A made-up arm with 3 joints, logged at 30 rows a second.
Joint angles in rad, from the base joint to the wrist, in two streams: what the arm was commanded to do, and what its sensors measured. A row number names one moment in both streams.
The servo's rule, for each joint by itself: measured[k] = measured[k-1] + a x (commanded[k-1-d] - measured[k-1]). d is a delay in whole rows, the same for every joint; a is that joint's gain. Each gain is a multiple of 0.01, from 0.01 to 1. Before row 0 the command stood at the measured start. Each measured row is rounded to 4 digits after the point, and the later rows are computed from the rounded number. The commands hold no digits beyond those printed.
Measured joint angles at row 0:
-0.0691 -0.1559 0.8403
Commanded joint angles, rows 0 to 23:
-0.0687 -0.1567 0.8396
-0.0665 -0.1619 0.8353
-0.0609 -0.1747 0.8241
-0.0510 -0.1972 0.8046
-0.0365 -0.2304 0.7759
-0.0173 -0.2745 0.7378
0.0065 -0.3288 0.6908
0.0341 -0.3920 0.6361
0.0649 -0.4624 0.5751
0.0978 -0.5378 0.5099
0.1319 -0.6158 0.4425
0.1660 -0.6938 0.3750
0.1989 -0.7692 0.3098
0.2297 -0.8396 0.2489
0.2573 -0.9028 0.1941
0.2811 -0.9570 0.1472
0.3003 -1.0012 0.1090
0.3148 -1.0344 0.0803
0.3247 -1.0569 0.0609
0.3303 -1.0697 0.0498
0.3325 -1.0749 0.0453
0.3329 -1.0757 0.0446
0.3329 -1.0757 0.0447
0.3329 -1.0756 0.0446
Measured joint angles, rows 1 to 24:
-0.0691 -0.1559 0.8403
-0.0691 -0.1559 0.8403
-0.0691 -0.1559 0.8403
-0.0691 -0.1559 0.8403
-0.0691 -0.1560 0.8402
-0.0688 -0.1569 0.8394
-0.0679 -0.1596 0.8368
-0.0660 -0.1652 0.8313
-0.0628 -0.1750 0.8219
-0.0578 -0.1899 0.8076
-0.0507 -0.2107 0.7877
-0.0414 -0.2379 0.7619
-0.0297 -0.2716 0.7301
-0.0157 -0.3115 0.6927
0.0005 -0.3571 0.6502
0.0187 -0.4076 0.6034
0.0385 -0.4618 0.5535
0.0595 -0.5185 0.5017
0.0813 -0.5761 0.4494
0.1033 -0.6332 0.3980
0.1250 -0.6884 0.3489
0.1459 -0.7403 0.3032
0.1656 -0.7878 0.2620
0.1837 -0.8301 0.2259
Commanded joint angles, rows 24 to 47:
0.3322 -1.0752 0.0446
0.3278 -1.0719 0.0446
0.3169 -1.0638 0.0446
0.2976 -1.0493 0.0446
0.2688 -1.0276 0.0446
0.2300 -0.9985 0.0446
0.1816 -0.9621 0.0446
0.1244 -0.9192 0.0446
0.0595 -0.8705 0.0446
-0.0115 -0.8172 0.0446
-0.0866 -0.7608 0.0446
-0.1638 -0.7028 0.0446
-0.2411 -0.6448 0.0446
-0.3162 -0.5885 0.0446
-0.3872 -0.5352 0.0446
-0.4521 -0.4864 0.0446
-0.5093 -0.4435 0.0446
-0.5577 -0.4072 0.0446
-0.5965 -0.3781 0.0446
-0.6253 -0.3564 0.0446
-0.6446 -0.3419 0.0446
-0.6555 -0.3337 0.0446
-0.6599 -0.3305 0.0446
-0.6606 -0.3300 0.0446
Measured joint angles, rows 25 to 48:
0.2001 -0.8668 0.1952
0.2147 -0.8981 0.1696
0.2277 -0.9247 0.1484
0.2393 -0.9473 0.1308
0.2495 -0.9665 0.1161
0.2581 -0.9823 0.1039
0.2646 -0.9945 0.0938
0.2682 -1.0027 0.0854
0.2683 -1.0064 0.0785
0.2641 -1.0052 0.0727
0.2550 -0.9987 0.0679
0.2406 -0.9868 0.0639
0.2207 -0.9694 0.0606
0.1952 -0.9466 0.0579
0.1642 -0.9187 0.0556
0.1281 -0.8863 0.0537
0.0875 -0.8501 0.0522
0.0431 -0.8109 0.0509
-0.0042 -0.7695 0.0498
-0.0535 -0.7270 0.0489
-0.1036 -0.6845 0.0482
-0.1536 -0.6429 0.0476
-0.2023 -0.6032 0.0471
-0.2488 -0.5662 0.0467

